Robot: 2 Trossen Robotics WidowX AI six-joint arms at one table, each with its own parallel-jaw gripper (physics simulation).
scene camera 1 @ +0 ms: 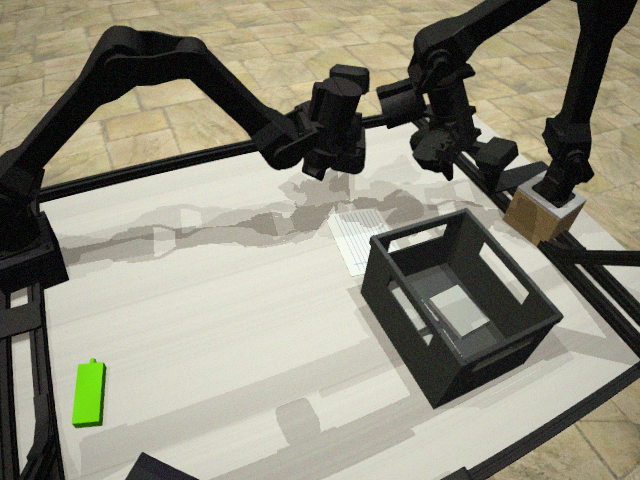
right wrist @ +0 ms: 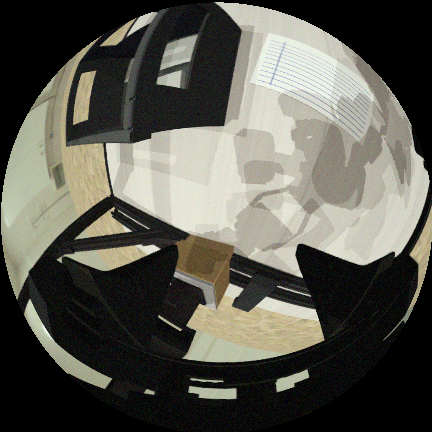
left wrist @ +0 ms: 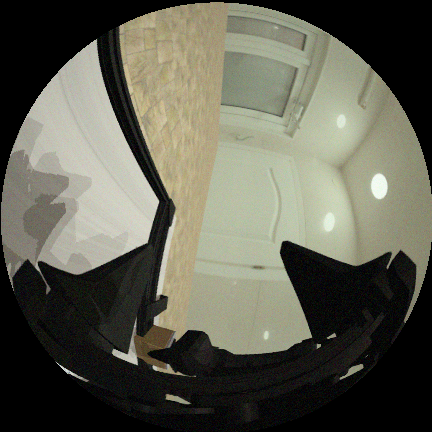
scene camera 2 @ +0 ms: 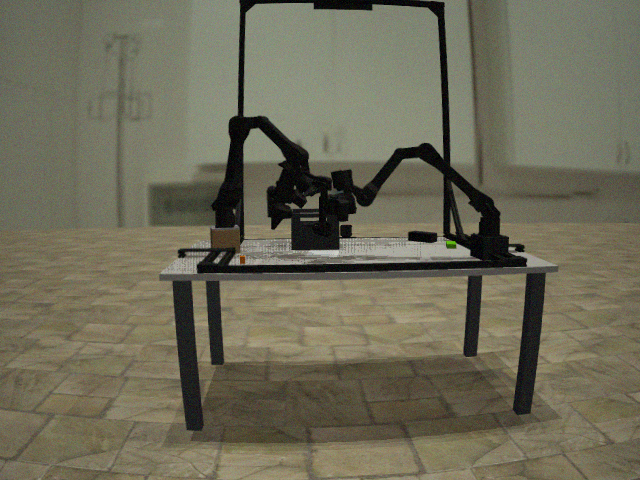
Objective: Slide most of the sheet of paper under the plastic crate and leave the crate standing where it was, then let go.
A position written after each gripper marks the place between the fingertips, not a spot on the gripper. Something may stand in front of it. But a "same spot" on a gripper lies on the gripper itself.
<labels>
right gripper: scene camera 1; right wrist; left wrist 160, 369; scene camera 2 270, 223
same spot on right gripper: [scene camera 1: 491, 180] = [right wrist: 129, 262]
</labels>
